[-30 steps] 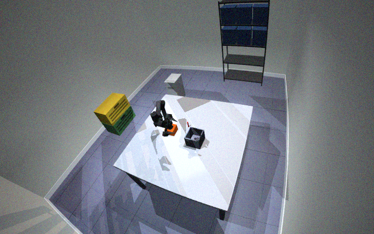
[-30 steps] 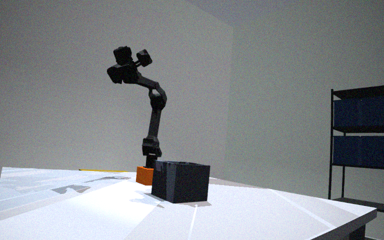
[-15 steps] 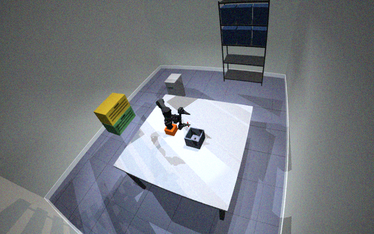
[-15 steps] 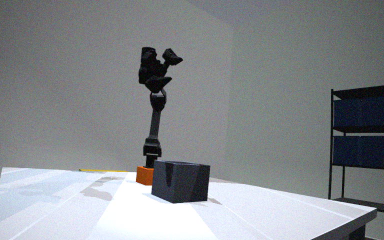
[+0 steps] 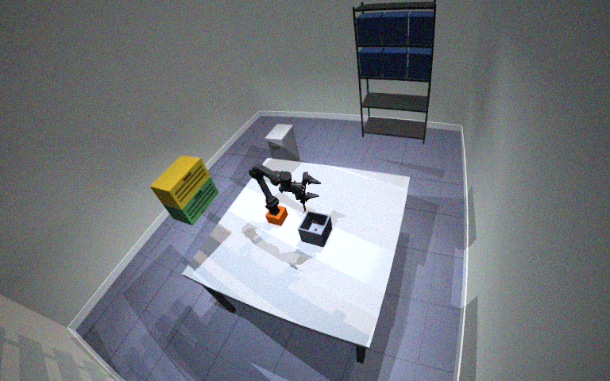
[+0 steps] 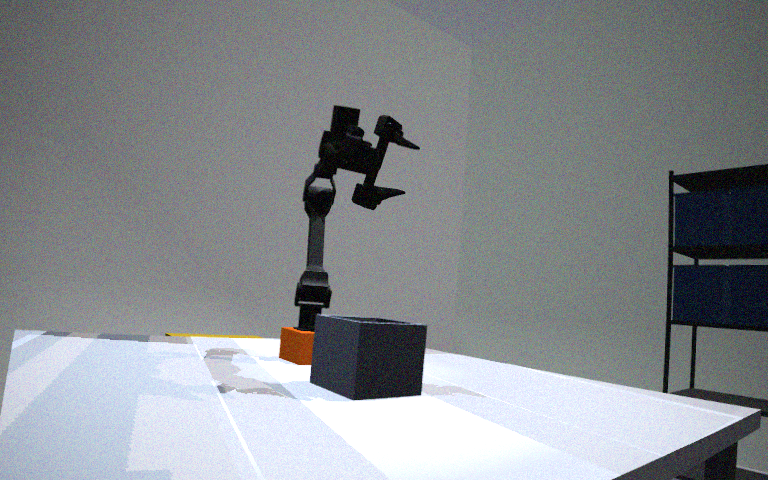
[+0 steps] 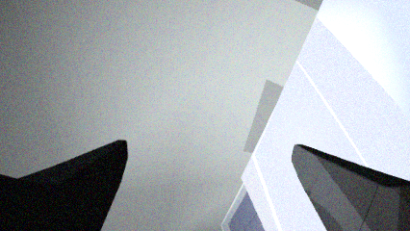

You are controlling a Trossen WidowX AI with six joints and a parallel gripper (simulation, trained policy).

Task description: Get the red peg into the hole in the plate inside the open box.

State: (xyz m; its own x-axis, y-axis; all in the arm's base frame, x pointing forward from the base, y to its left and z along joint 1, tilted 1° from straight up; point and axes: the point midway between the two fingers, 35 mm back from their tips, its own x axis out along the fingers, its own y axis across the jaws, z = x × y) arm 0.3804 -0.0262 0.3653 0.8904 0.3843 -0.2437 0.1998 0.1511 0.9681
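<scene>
The red peg lies 26 cm behind my gripper tip, 16 cm to the left of it and 39 cm below it.
</scene>
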